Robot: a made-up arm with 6 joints.
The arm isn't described. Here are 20 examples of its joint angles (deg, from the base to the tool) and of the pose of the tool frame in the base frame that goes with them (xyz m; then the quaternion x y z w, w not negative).
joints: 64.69 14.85 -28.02 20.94 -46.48 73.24
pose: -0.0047 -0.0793 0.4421 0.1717 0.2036 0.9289 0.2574
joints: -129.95 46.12 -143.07 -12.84 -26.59 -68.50
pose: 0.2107 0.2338 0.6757 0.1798 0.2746 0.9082 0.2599
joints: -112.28 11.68 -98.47 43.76 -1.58 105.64
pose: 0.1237 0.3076 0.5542 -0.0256 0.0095 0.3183 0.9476
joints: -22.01 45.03 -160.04 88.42 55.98 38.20
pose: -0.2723 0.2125 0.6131 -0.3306 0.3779 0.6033 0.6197
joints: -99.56 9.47 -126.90 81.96 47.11 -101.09
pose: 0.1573 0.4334 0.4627 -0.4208 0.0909 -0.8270 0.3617
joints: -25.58 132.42 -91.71 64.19 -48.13 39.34
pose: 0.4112 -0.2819 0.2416 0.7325 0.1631 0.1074 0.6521
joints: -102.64 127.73 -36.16 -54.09 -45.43 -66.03
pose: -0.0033 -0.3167 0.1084 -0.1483 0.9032 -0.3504 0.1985
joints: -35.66 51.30 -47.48 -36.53 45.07 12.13
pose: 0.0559 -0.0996 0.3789 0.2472 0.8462 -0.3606 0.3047
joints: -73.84 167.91 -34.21 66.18 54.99 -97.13
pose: 0.1231 -0.1165 -0.0136 0.4137 0.6703 0.6154 0.0290
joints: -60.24 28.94 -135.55 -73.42 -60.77 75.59
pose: -0.1101 0.3855 0.5480 -0.5645 -0.0128 -0.4776 0.6731
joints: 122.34 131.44 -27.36 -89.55 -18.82 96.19
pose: -0.1454 0.1607 0.0618 0.8258 -0.5343 -0.0008 0.1802
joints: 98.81 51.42 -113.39 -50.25 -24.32 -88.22
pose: -0.0215 -0.0980 0.7090 0.0206 -0.1696 -0.3037 0.9373
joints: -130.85 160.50 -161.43 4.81 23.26 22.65
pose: -0.3955 -0.4631 0.2129 0.7883 0.1638 -0.4583 0.3764
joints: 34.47 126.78 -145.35 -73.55 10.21 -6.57
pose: 0.4204 0.2649 0.5050 -0.4383 0.3663 -0.3610 0.7372
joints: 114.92 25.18 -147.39 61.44 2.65 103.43
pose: 0.1910 -0.4223 0.5530 0.1477 0.2715 -0.6176 0.7232
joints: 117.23 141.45 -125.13 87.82 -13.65 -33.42
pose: -0.2381 0.5216 0.2692 -0.3345 0.6922 0.6245 0.1378
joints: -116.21 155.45 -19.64 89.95 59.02 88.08
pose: 0.0176 -0.1867 0.0420 -0.2985 0.7781 -0.2400 0.4978
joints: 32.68 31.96 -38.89 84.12 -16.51 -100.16
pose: 0.0502 -0.0062 0.4325 -0.1513 0.6032 0.0236 0.7828
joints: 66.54 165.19 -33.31 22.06 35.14 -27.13
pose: 0.0231 0.1156 -0.0123 0.4482 -0.6827 0.1973 0.5423
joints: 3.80 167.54 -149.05 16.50 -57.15 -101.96
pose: 0.5892 0.0118 0.2197 -0.2251 0.3478 -0.6717 0.6142
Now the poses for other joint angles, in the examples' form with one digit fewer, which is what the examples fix.
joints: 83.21 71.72 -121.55 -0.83 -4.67 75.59
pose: 0.011 0.093 0.724 -0.020 0.262 0.947 0.184
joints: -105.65 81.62 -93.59 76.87 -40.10 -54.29
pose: -0.137 -0.221 0.580 0.564 -0.025 -0.680 0.468
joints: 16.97 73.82 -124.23 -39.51 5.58 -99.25
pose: 0.115 0.027 0.717 -0.319 0.099 -0.828 0.450
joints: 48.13 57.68 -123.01 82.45 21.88 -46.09
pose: -0.062 -0.005 0.719 -0.204 0.172 0.671 0.691
